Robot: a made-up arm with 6 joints.
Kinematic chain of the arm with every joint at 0, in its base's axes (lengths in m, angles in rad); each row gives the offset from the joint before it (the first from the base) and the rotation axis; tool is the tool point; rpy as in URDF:
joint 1: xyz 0 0 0.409 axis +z
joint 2: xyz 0 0 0 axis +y
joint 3: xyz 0.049 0 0.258 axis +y
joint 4: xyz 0.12 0 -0.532 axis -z
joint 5: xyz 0 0 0 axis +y
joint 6: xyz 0.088 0 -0.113 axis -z
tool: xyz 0 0 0 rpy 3.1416 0 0
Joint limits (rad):
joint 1: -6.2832..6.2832
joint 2: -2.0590..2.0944
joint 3: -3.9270..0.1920
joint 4: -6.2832..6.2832
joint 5: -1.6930..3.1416
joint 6: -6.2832..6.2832
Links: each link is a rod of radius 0.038 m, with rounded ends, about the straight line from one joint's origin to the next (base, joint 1, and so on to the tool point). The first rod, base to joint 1, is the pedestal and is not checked.
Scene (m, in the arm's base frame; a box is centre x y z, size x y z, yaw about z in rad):
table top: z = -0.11
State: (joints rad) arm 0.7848 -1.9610 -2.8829 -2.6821 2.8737 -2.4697
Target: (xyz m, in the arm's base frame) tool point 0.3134 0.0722 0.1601
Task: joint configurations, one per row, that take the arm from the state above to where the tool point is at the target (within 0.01 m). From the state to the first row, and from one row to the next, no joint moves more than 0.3 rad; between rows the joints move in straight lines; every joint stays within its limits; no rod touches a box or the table.
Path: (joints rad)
1: 0.7608 -1.7517 -2.6090 -2.6478 2.8316 -2.4697
2: 0.7367 -1.5423 -2.3351 -2.6135 2.7895 -2.4697
3: 0.7127 -1.3330 -2.0612 -2.5791 2.7474 -2.4697
4: 0.6886 -1.1236 -1.7873 -2.5448 2.7053 -2.4697
5: 0.6646 -0.9143 -1.5134 -2.5105 2.6632 -2.4697
6: 0.6405 -0.7049 -1.2395 -2.4762 2.6212 -2.4697
7: 0.6165 -0.4956 -0.9657 -2.4419 2.5791 -2.4697
8: 0.5924 -0.2862 -0.6918 -2.4076 2.5370 -2.4697
9: 0.5684 -0.0769 -0.4179 -2.3732 2.4949 -2.4697
10: 0.5443 0.1325 -0.1440 -2.3389 2.4528 -2.4697

